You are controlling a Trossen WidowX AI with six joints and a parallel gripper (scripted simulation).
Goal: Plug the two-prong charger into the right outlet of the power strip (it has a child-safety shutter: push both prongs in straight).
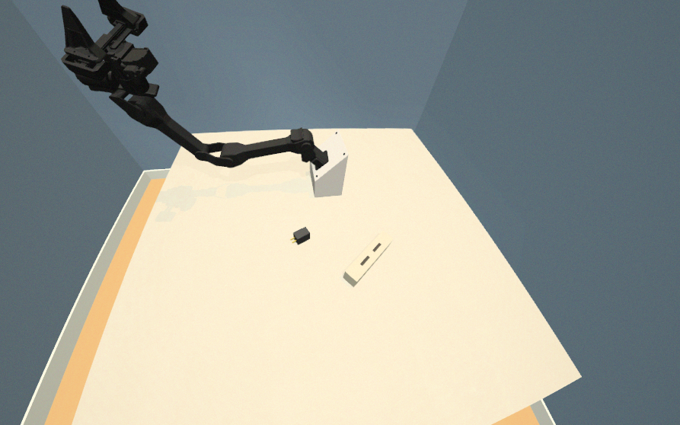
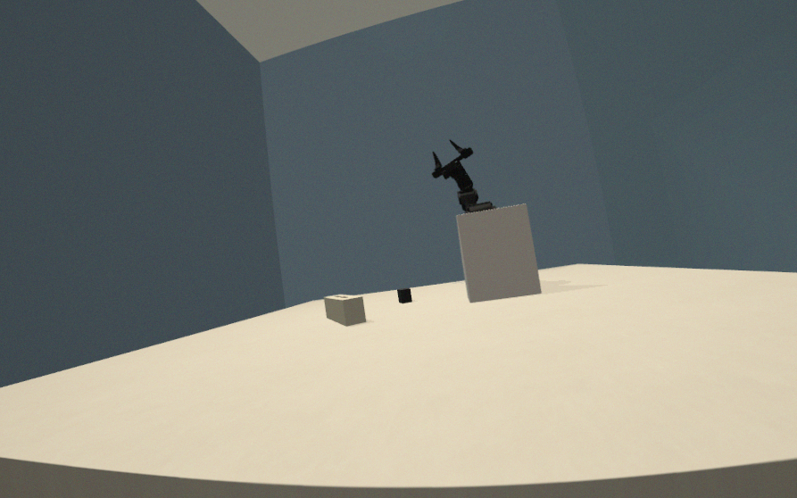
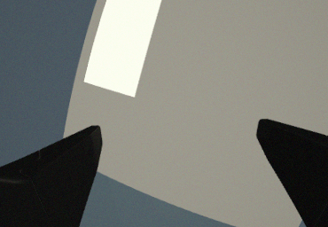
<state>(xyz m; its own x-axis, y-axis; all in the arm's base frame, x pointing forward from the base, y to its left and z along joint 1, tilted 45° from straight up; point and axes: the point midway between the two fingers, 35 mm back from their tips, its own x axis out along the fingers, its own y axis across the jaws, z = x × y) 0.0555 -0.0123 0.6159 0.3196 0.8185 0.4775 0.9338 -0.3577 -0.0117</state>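
My gripper tip is now 17 cm short of the black charger, 33 cm to the right of it and 56 cm above it.
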